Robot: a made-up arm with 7 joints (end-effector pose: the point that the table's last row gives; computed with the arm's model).
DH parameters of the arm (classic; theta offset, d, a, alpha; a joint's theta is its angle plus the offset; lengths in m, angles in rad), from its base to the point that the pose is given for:
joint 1: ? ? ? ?
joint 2: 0 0.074 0 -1.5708
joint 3: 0 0.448 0.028 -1.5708
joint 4: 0 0.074 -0.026 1.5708
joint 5: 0 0.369 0 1.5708
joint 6: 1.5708 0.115 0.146 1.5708
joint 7: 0 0.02 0 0
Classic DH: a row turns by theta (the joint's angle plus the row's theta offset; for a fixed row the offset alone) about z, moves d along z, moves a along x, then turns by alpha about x.
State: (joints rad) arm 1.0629 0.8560 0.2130 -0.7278 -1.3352 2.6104 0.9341
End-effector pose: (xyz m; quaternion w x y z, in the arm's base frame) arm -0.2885 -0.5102 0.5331 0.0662 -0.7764 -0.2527 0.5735
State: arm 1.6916 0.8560 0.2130 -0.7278 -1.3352 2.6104 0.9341
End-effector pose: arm 0.0667 -0.5823 0.5331 0.1144 0.6603 0.4804 -0.5659
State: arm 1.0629 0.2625 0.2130 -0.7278 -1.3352 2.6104 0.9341
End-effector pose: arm -0.2030 -0.3566 0.8378 0.0992 0.6778 0.0857 -0.7234
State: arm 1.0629 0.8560 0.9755 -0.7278 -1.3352 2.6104 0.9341
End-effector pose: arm -0.0917 -0.6016 0.5515 0.2466 0.8089 0.3618 -0.3924
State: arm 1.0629 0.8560 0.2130 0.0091 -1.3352 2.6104 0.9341
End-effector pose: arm -0.3349 -0.5369 0.7418 0.1307 0.6876 -0.0077 -0.7142
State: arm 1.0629 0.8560 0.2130 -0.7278 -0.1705 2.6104 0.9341
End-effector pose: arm -0.1449 -0.5655 0.5821 0.2271 0.9562 0.1312 -0.1302
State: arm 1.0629 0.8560 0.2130 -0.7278 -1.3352 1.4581 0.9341
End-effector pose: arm -0.3875 -0.6350 0.5130 0.3665 0.4943 0.4846 -0.6218
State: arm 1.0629 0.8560 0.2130 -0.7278 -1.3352 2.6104 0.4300
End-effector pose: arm -0.2885 -0.5102 0.5331 0.2071 -0.6889 -0.4383 0.5389
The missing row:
joint 1: 0 0.398 0 1.5708
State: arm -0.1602 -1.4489 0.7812 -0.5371 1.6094 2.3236 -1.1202
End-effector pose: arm 0.7045 -0.2450 0.4847 0.1540 -0.2514 0.7162 -0.6325
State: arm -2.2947 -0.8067 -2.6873 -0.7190 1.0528 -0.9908 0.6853
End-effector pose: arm -0.5978 -0.4849 0.8564 0.3553 -0.2588 -0.6476 -0.6224
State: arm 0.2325 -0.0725 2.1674 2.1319 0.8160 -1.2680 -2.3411
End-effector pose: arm -0.2477 0.0428 0.5205 0.3649 0.5201 -0.2731 0.7223
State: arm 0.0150 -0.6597 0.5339 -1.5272 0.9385 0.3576 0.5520
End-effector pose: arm 0.0026 -0.3367 1.0554 0.6529 -0.0992 -0.2488 -0.7085
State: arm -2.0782 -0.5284 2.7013 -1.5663 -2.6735 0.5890 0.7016
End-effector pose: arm -0.6521 -0.2222 0.5975 0.0094 0.1241 0.9857 -0.1133
